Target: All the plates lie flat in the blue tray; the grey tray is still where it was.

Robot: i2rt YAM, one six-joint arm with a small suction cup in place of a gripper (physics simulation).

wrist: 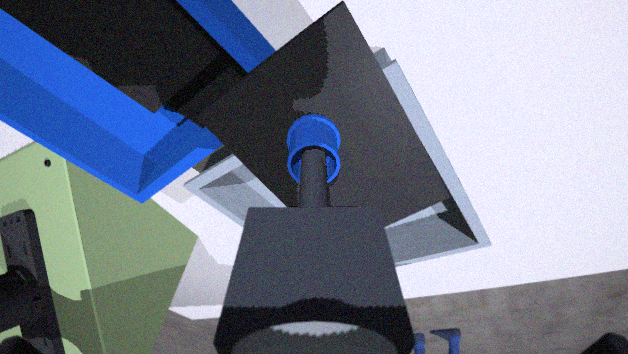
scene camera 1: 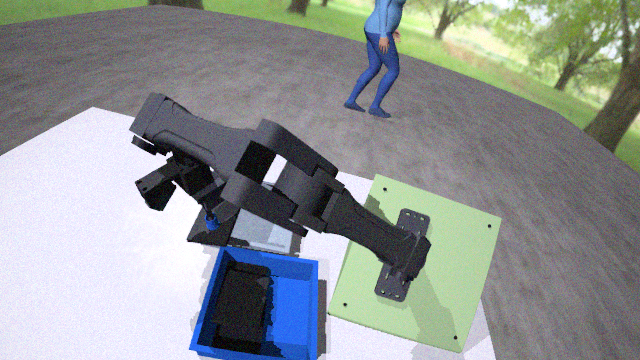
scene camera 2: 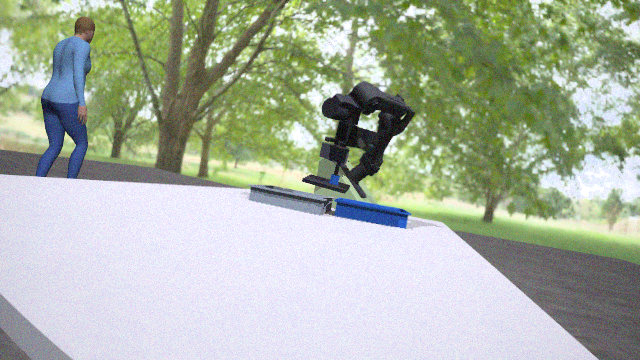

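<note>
My gripper, a blue suction cup, is shut on a black square plate. The plate hangs above the grey tray, a little tilted in scene camera 2. In the wrist view its far corner reaches over the edge of the blue tray. Dark plates lie in the left part of the blue tray in scene camera 1; shadow hides their number and how flat they lie. The held plate and arm hide much of the grey tray's inside.
The two trays stand close together on the white table. The arm's base is on a sloped green block beside the trays. A person in blue stands beyond the table.
</note>
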